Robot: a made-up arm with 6 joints.
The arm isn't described. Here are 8 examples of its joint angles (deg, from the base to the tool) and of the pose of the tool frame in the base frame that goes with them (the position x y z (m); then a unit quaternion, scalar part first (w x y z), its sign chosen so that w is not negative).
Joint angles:
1: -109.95 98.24 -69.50 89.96 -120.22 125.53
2: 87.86 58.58 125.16 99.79 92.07 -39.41
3: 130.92 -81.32 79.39 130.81 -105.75 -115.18
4: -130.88 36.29 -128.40 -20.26 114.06 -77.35
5: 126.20 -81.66 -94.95 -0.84 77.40 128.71
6: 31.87 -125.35 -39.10 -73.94 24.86 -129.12
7: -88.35 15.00 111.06 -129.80 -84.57 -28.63
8: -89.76 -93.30 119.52 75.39 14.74 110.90
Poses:
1: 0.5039 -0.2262 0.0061 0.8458 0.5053 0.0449 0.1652
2: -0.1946 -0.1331 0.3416 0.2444 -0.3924 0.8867 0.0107
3: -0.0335 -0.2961 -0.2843 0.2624 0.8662 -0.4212 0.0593
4: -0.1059 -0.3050 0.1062 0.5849 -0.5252 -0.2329 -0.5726
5: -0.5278 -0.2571 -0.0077 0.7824 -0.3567 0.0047 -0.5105
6: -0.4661 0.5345 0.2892 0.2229 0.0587 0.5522 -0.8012
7: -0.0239 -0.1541 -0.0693 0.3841 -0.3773 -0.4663 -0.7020
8: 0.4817 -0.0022 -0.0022 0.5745 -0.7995 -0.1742 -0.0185
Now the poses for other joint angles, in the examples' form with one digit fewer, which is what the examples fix.
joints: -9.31 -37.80 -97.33 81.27 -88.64 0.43
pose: -0.119 0.160 -0.134 0.885 -0.069 0.448 -0.105
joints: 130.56 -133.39 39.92 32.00 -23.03 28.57
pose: -0.497 -0.162 0.164 0.037 -0.641 0.545 -0.539
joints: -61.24 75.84 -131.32 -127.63 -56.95 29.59
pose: 0.761 0.499 0.044 0.375 -0.160 -0.467 0.784
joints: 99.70 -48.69 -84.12 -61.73 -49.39 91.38
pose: -0.737 -0.097 0.116 0.218 0.268 0.890 0.298
